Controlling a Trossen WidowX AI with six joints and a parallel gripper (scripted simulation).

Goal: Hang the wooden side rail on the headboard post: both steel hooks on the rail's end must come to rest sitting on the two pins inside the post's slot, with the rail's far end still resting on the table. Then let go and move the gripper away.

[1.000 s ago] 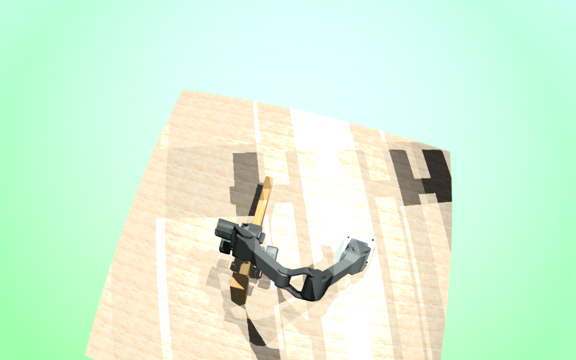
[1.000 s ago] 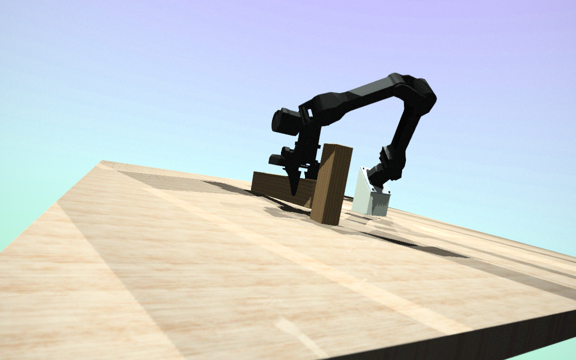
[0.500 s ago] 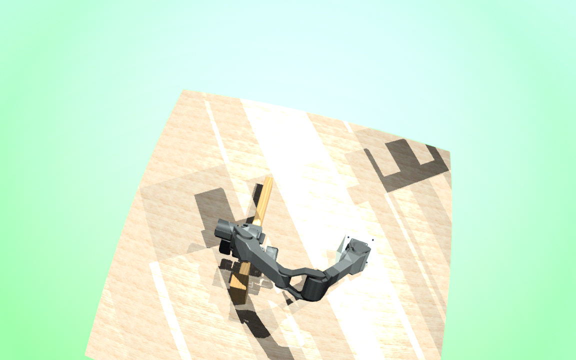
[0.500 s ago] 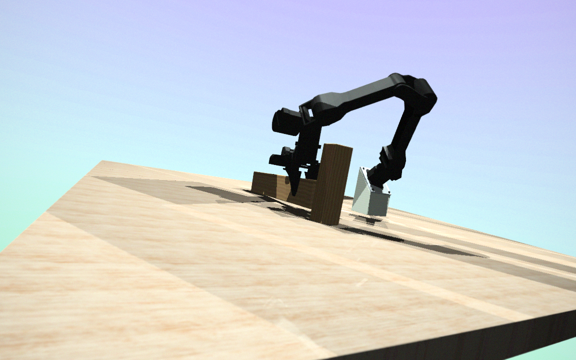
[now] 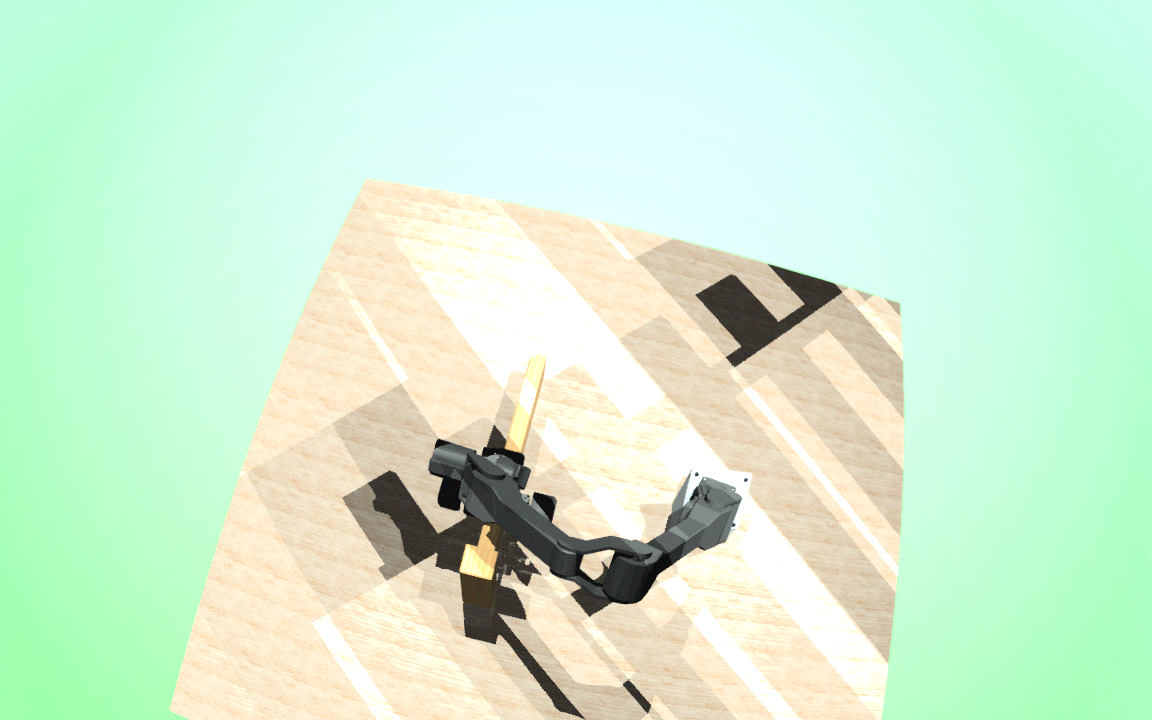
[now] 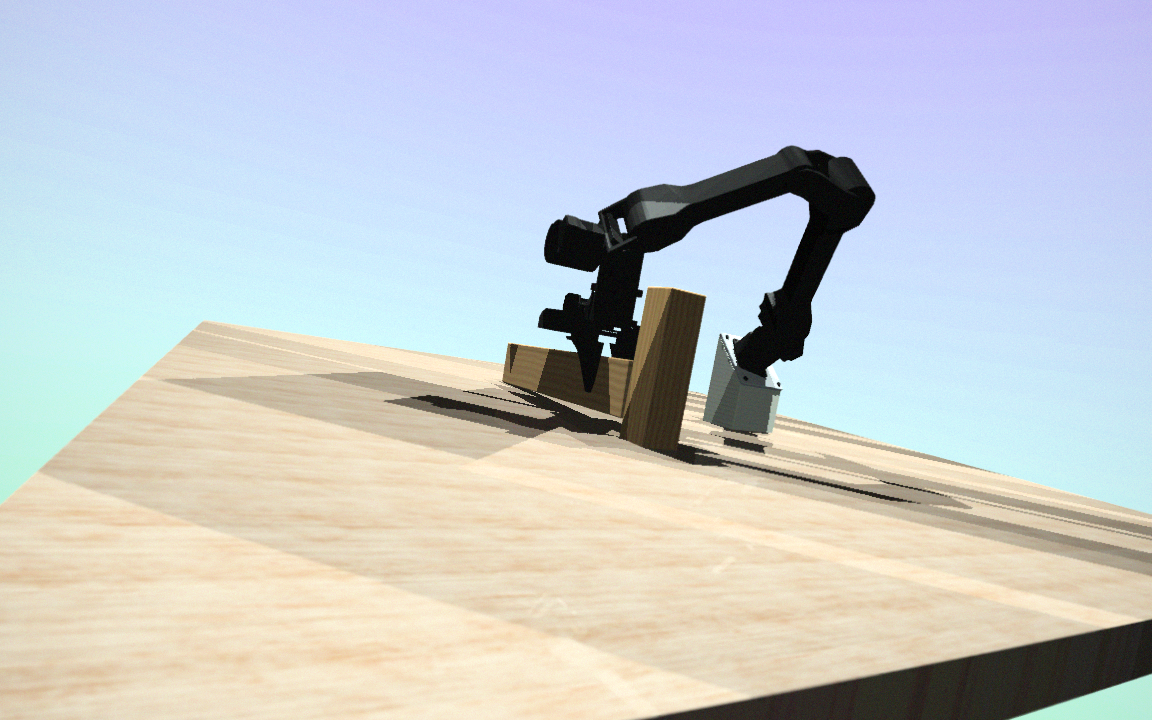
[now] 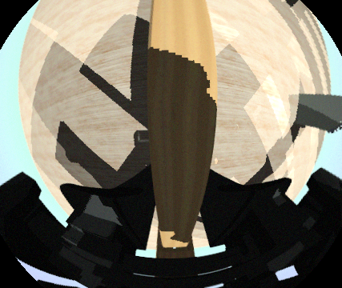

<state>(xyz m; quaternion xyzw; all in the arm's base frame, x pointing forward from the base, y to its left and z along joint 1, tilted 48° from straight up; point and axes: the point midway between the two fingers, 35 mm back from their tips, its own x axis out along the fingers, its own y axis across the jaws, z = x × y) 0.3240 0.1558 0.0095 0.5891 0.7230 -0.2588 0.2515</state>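
The upright headboard post is 130 mm to the left of my gripper tip, 40 mm above it and 10 mm behind it.
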